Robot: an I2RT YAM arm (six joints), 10 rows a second.
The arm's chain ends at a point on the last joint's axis. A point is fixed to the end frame.
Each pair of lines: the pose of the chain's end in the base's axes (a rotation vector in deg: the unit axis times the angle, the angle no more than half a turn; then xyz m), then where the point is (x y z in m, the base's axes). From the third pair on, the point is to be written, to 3 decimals.
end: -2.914 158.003 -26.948 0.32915 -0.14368 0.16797
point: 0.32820 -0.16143 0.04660
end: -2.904 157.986 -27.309 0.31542 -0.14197 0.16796
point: 0.31439 -0.16025 0.04666
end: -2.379 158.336 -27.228 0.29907 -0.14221 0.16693
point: 0.297 -0.160 0.046
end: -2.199 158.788 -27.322 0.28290 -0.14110 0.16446
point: 0.280 -0.159 0.043
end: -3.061 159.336 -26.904 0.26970 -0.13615 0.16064
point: 0.266 -0.154 0.039
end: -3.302 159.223 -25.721 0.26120 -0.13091 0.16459
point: 0.258 -0.147 0.043
